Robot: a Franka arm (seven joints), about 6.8 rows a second.
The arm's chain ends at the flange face. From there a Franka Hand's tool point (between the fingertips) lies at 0.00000 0.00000 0.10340 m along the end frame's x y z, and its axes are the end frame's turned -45 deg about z.
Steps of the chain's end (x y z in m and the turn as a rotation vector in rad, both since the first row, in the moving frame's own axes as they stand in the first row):
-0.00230 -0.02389 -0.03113 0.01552 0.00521 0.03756
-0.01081 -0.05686 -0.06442 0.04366 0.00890 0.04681
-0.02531 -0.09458 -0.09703 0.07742 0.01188 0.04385
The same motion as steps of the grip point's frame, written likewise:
0.01680 -0.01924 -0.03114 0.00729 0.01466 0.03756
0.03646 -0.05030 -0.06452 0.02458 0.03717 0.04681
0.05561 -0.08942 -0.09735 0.04634 0.06314 0.04385

